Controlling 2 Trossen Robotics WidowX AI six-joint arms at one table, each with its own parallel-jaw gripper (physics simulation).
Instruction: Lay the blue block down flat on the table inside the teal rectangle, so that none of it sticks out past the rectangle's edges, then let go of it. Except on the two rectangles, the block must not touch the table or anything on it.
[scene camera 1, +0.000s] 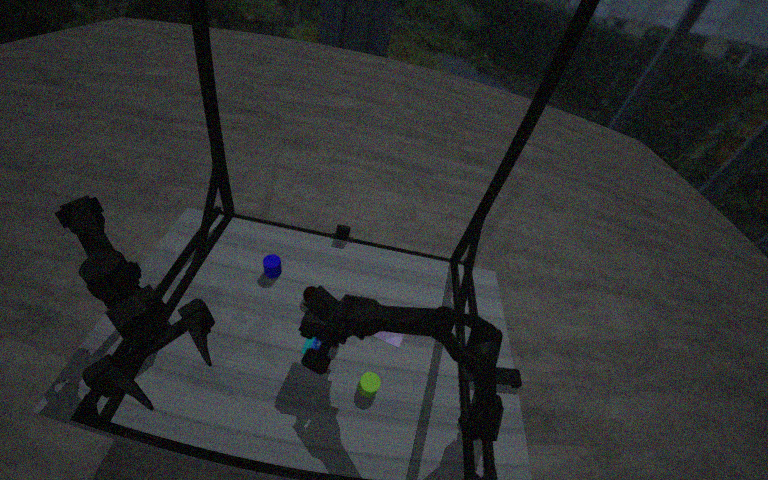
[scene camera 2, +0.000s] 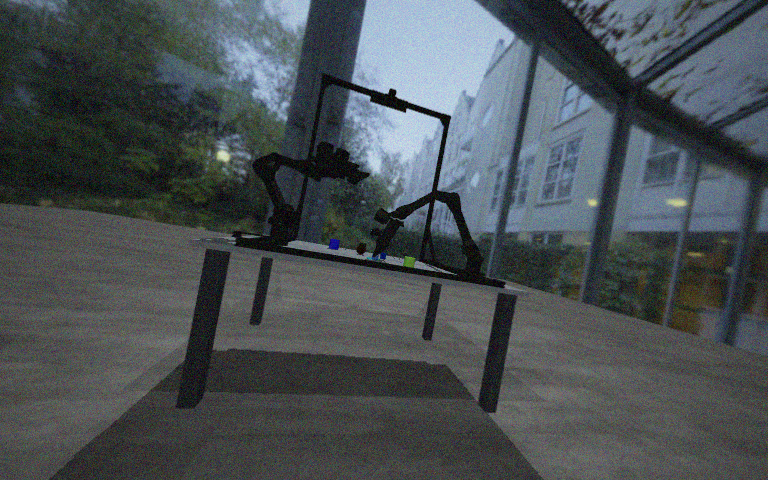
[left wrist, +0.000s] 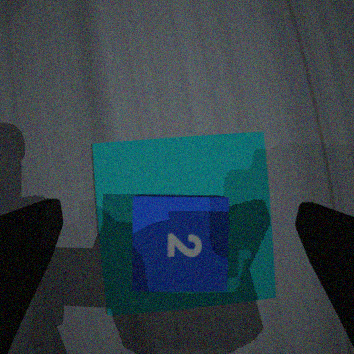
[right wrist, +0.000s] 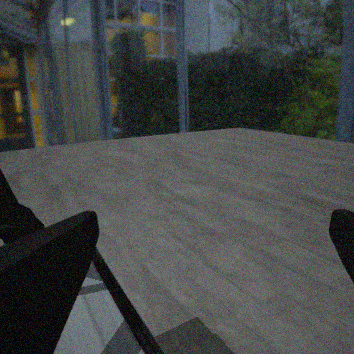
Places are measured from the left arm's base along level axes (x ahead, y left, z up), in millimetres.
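Where they show: left gripper, fingertip midpoint: (scene camera 1: 315, 343) (scene camera 2: 373, 256) (left wrist: 181, 212); right gripper, fingertip midpoint: (scene camera 1: 181, 386) (scene camera 2: 364, 170) (right wrist: 214, 222); left arm's base at its link origin: (scene camera 1: 475, 426) (scene camera 2: 471, 274); right arm's base at its link origin: (scene camera 2: 277, 239).
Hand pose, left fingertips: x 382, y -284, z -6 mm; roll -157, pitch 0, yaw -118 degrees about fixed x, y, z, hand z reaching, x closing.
Observation:
Each offset is from my left fingertips to the centre of the thing. "pt": to the spot under its first point.
The blue block, marked with a 2, @(4 mm down, 8 mm back, 5 mm left) (left wrist: 187, 272) (scene camera 1: 316, 343) (scene camera 2: 382, 256) lies within the teal rectangle (left wrist: 160, 165) (scene camera 1: 307, 344) (scene camera 2: 372, 258). In the left wrist view its marked face is up and teal shows on all its sides. My left gripper (left wrist: 181, 212) (scene camera 1: 312, 344) (scene camera 2: 376, 254) is open, with a finger on each side of the block and a gap between each finger and the block. The left arm partly hides the block and rectangle in scene camera 1. My right gripper (scene camera 1: 180, 386) (scene camera 2: 363, 177) (right wrist: 214, 222) is open and empty, raised far to the left.
A lime green cylinder @(9 mm up, 126 mm back, 131 mm left) (scene camera 1: 369, 384) (scene camera 2: 408, 262) stands to the right of the teal rectangle. A blue cylinder @(14 mm up, 121 mm ahead, 262 mm right) (scene camera 1: 271, 266) (scene camera 2: 334, 243) stands at the back left. A lavender rectangle @(pt 12 mm down, 220 mm back, 3 mm left) (scene camera 1: 391, 339) shows partly under the left arm. A dark frame (scene camera 1: 212, 113) (scene camera 2: 441, 152) rises around the table.

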